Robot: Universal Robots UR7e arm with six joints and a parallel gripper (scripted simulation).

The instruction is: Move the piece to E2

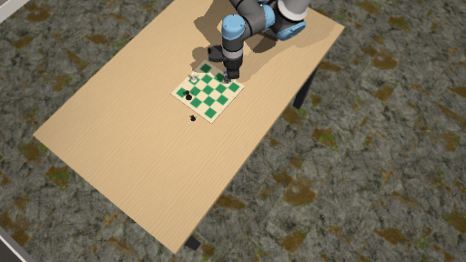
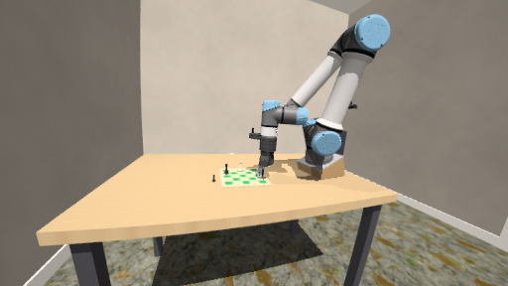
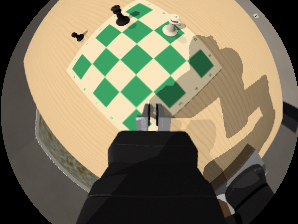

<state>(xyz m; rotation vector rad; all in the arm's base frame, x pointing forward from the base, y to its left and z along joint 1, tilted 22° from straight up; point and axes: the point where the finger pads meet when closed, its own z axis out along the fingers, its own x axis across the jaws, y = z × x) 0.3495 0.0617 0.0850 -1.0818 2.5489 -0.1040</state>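
My hand is 10 mm above the small pale piece. Also, from my hand: chessboard 80 mm ahead, 40 mm to the right, 30 mm below; then small black piece 220 mm ahead, 20 mm below, 10 mm to the left.
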